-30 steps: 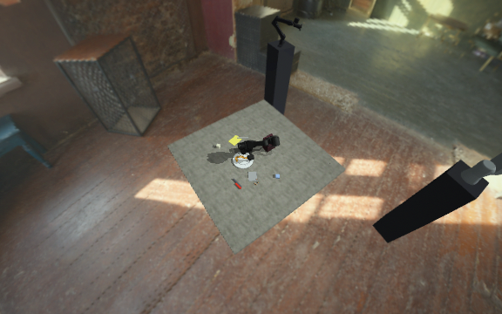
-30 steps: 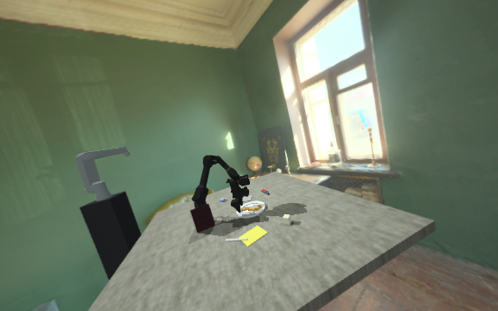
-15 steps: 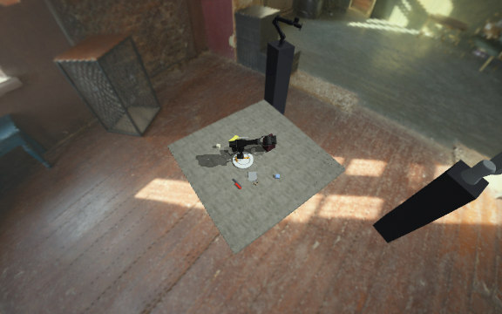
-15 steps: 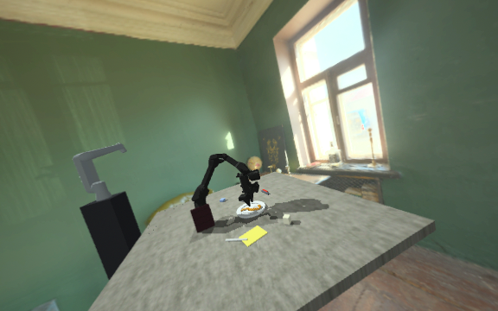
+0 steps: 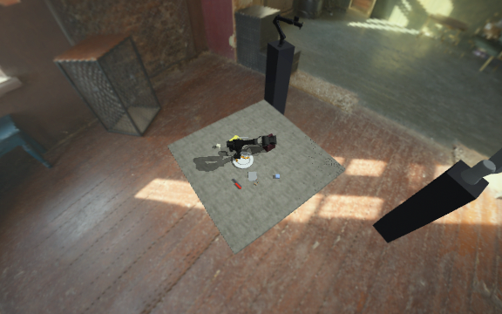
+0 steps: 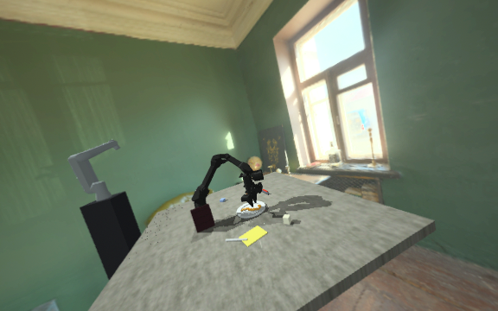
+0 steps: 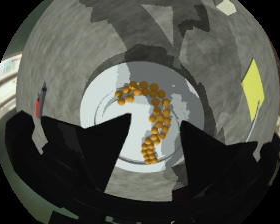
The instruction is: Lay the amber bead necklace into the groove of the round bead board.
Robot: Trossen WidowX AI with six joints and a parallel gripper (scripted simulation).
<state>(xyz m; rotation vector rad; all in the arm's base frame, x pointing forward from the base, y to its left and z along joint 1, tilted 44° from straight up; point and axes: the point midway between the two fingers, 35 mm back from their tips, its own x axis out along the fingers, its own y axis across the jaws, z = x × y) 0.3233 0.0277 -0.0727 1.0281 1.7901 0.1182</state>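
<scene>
Right now the board is 4 cm to the left of my gripper tip, 4 cm below it and 2 cm behind it. Also, from my gripper tip: grey square 25 cm to the left, 4 cm below, 1 cm behind; then small white cube 23 cm to the right, 12 cm ahead, 3 cm below; then yellow card 23 cm to the right, 7 cm behind, 4 cm below.
</scene>
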